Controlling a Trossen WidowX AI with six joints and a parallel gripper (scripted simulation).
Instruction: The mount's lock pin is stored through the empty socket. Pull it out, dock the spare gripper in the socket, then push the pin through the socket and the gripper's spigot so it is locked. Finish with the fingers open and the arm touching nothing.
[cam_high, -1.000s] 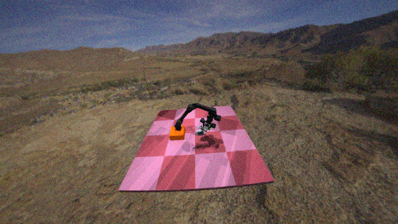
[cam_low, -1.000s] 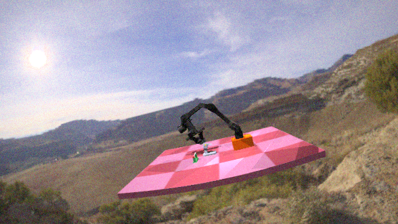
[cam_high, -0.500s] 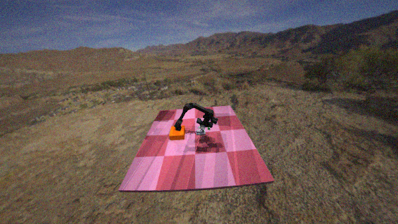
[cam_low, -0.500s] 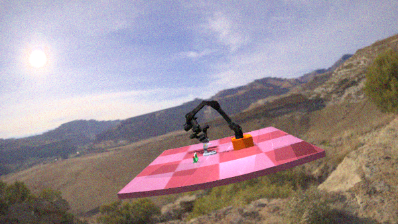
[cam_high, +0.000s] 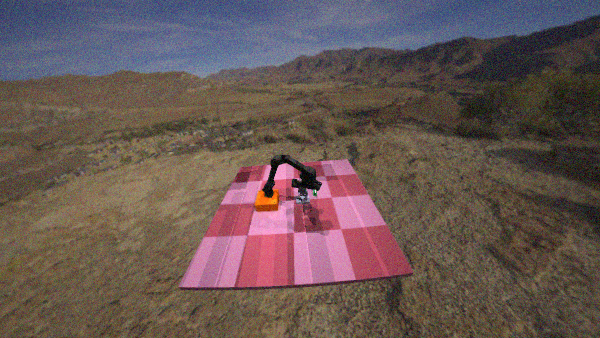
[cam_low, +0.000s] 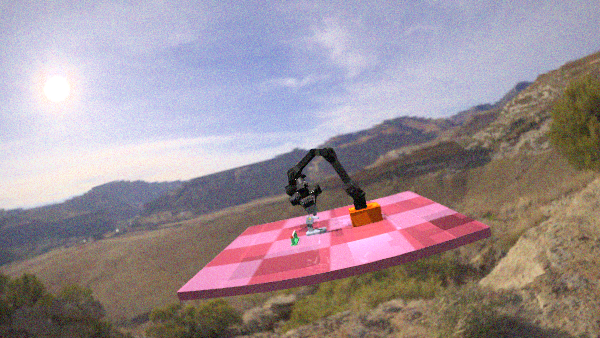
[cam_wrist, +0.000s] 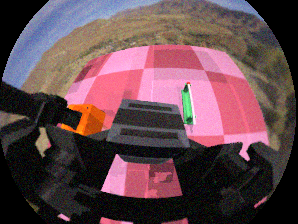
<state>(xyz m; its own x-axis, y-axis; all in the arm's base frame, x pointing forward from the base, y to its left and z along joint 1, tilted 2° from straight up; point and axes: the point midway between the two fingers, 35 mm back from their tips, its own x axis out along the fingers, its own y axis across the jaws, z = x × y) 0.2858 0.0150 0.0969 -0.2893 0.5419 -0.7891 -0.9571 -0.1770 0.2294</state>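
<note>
Now: gripper tip 10 mm short of the socket, 10 mm to the right of it and 100 mm above it. Round my gripper tip: spare gripper (20 mm to the right, 10 mm below).
</note>
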